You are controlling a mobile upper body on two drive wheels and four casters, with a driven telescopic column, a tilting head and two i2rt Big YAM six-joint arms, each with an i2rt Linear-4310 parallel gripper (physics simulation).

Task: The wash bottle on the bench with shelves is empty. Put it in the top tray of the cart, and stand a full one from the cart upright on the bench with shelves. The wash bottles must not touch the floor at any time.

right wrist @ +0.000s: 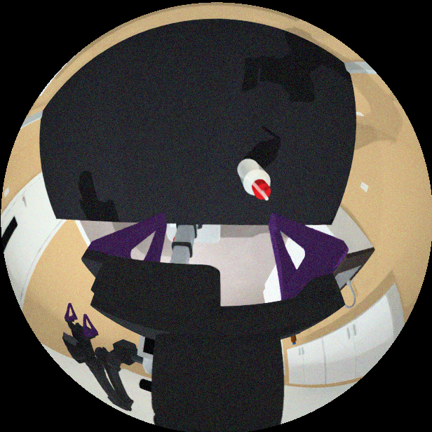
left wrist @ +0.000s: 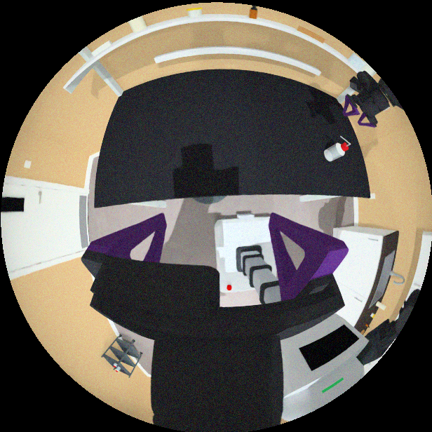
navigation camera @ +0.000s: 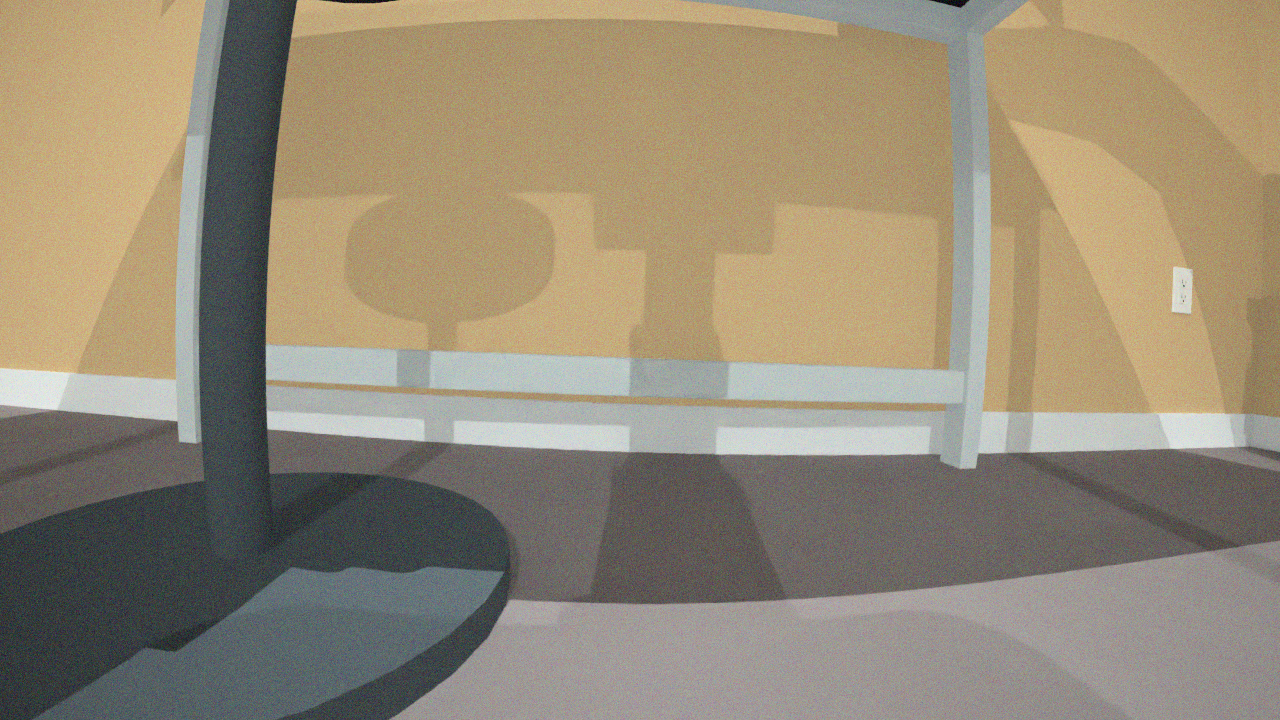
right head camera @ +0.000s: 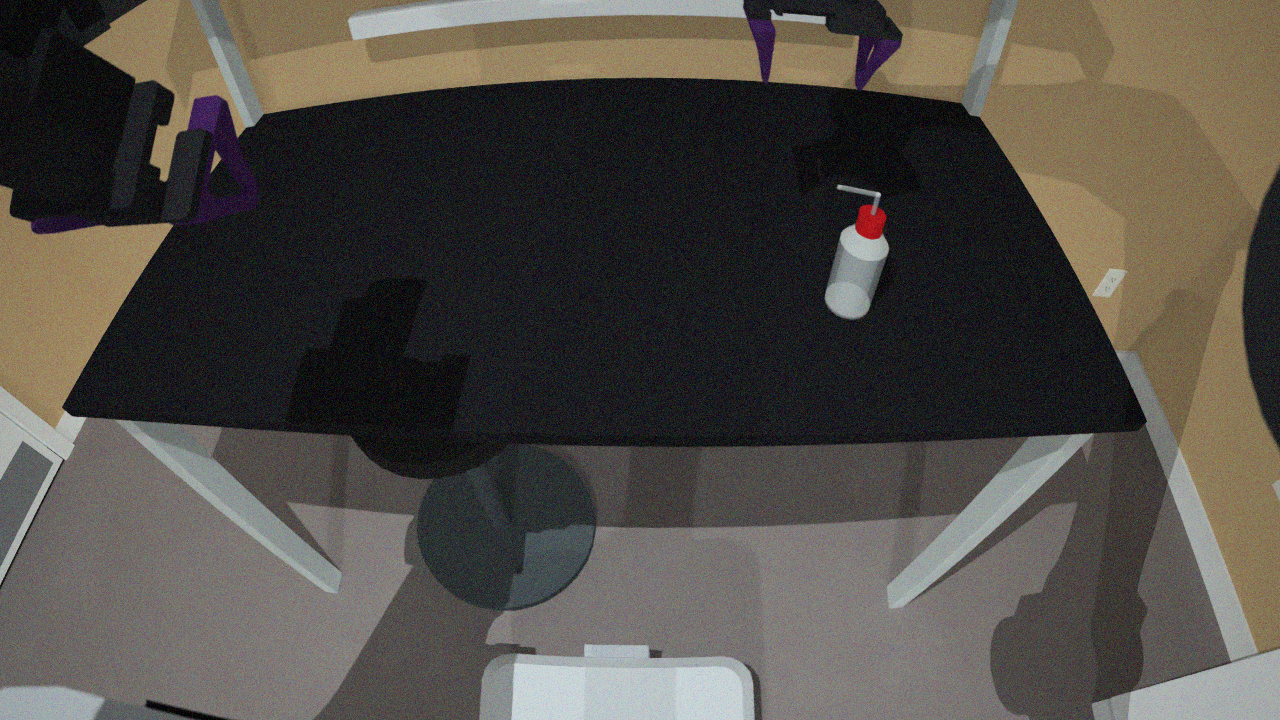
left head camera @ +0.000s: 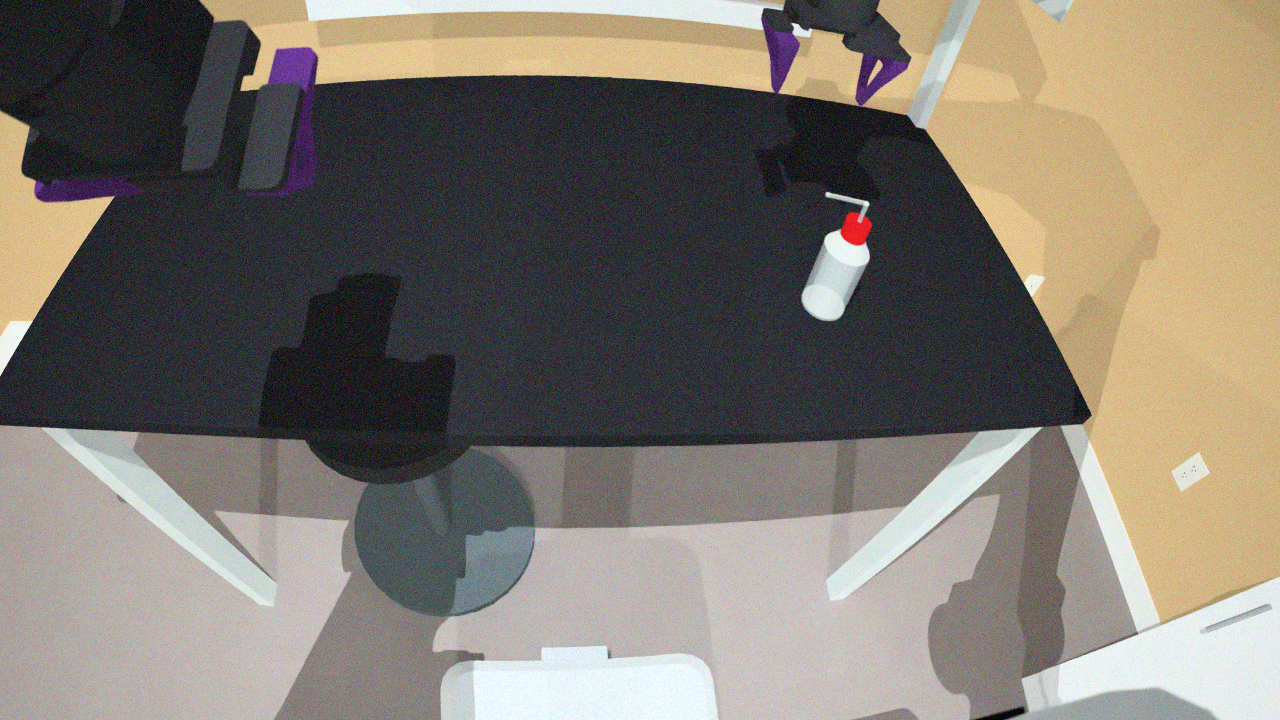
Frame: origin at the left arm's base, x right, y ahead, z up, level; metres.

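Where they show: left gripper, fingertip midpoint: (right head camera: 199, 202) (left head camera: 236, 175); right gripper, fingertip midpoint: (right head camera: 812, 84) (left head camera: 817, 96).
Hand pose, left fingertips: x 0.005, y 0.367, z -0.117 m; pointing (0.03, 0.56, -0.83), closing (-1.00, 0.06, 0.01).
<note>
After its pixels a point has its place.
A wash bottle (left head camera: 836, 273) {x 0.519, y 0.592, z -0.415 m} (right head camera: 856, 273) {x 0.523, y 0.589, z -0.419 m} (left wrist: 335, 151) (right wrist: 250, 172) with a red cap and bent spout stands upright on the black bench top (left head camera: 581, 268) {x 0.229, y 0.668, z -0.495 m} (right head camera: 626, 268) {x 0.261, y 0.669, z -0.496 m} (left wrist: 225, 125) (right wrist: 150, 100), right of its middle. My right gripper (left head camera: 819, 96) {x 0.452, y 0.653, z -0.215 m} (right head camera: 812, 84) {x 0.452, y 0.653, z -0.215 m} (left wrist: 351, 119) (right wrist: 217, 218) is open and empty; in the head views its fingers show near the bench's back edge, apart from the bottle. My left gripper (left wrist: 217, 218) (right wrist: 76, 308) is open and empty, at the upper left of the head views. A grey cart (left wrist: 119, 346) shows small in the left wrist view, holding small red-and-white things (left wrist: 116, 368).
A stool's round base (left head camera: 492, 573) (right head camera: 554, 573) (navigation camera: 429, 537) stands at the bench's front, left of the middle. The bench's shelf (left wrist: 220, 19) bears several items. A white cabinet (left head camera: 1163, 662) {x 1.353, y 0.049, z -0.881 m} (left wrist: 357, 255) is at the right. A grey appliance (left wrist: 320, 332) shows at the lower right of the left wrist view.
</note>
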